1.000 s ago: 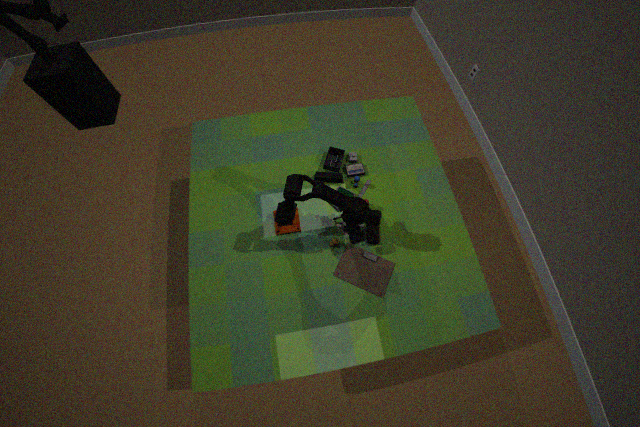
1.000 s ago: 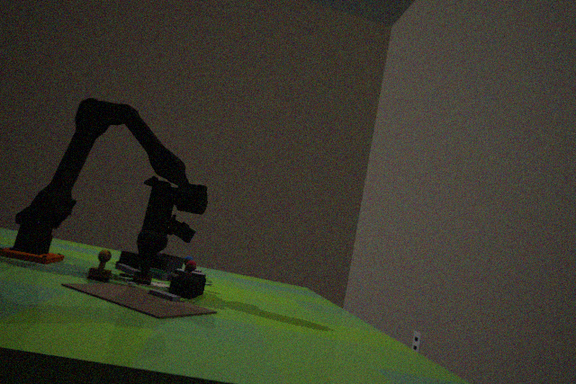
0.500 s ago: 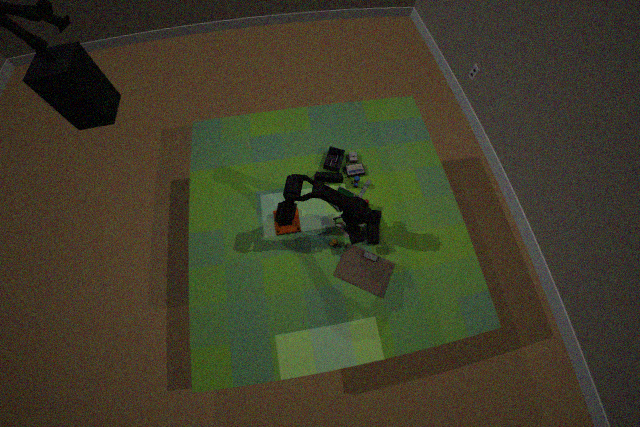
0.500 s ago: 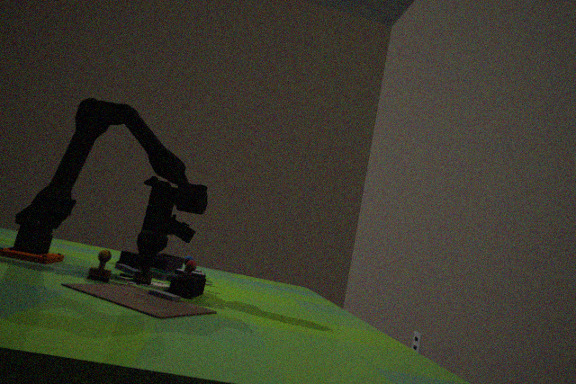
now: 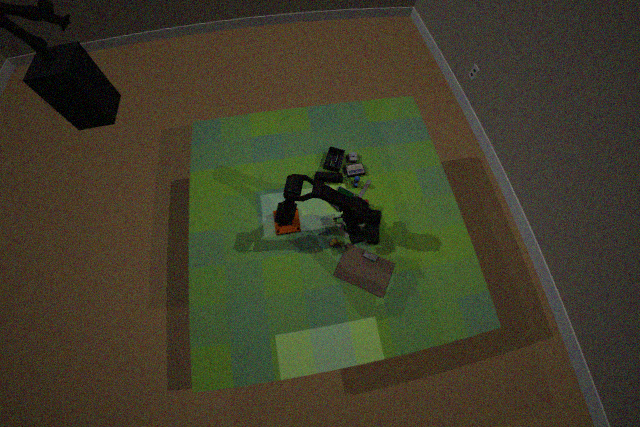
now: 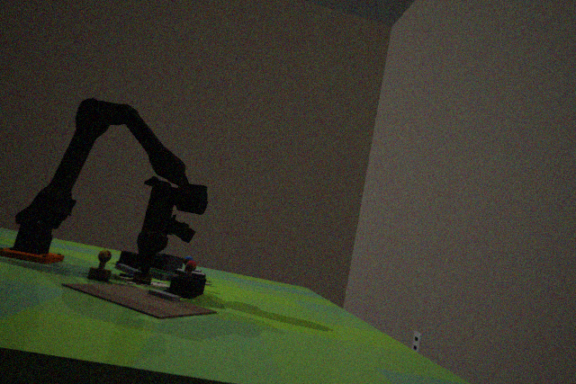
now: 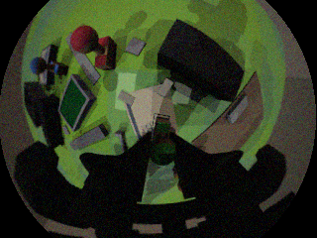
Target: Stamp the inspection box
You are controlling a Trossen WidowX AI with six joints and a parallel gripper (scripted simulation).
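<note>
Now: gripper tip 80 mm past the tan-knobbed stamp and 60 mm to the left of it. Also, from my gripper tip: grey strip (110 mm ahead, 170 mm to the left, 20 mm below); black box (100 mm ahead, 40 mm to the right); red-knobbed stamp (100 mm ahead, 90 mm to the left).
</note>
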